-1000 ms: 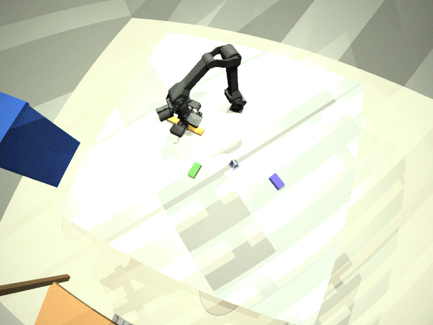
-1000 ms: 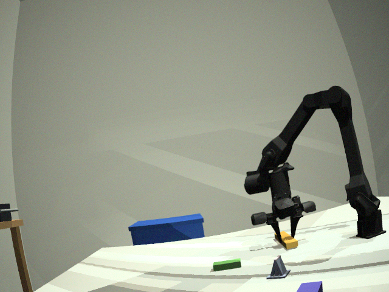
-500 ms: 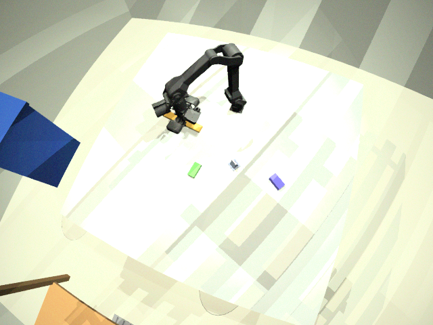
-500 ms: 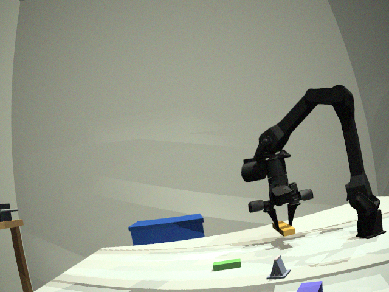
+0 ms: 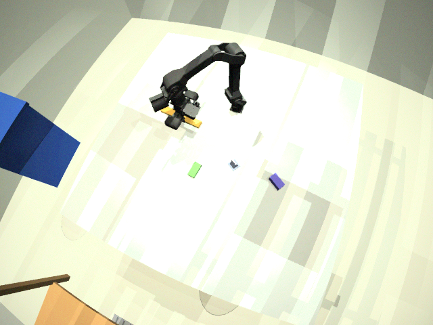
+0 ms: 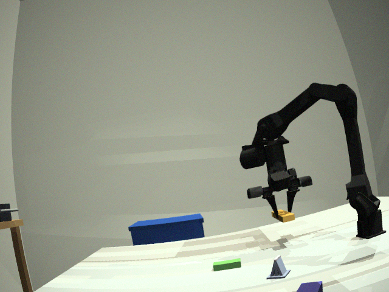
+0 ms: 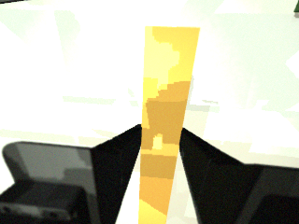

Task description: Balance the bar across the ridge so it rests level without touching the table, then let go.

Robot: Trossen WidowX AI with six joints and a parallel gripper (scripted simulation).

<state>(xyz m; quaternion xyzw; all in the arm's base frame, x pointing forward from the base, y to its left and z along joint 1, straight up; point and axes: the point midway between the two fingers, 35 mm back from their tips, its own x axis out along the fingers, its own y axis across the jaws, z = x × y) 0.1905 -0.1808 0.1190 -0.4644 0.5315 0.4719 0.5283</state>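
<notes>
Right now my gripper tip is 30 mm to the left of the bar. From my gripper tip the other things lie so: purple block (470 mm to the left, 120 mm ahead, 70 mm below); green block (190 mm ahead, 110 mm to the left, 80 mm below).
</notes>
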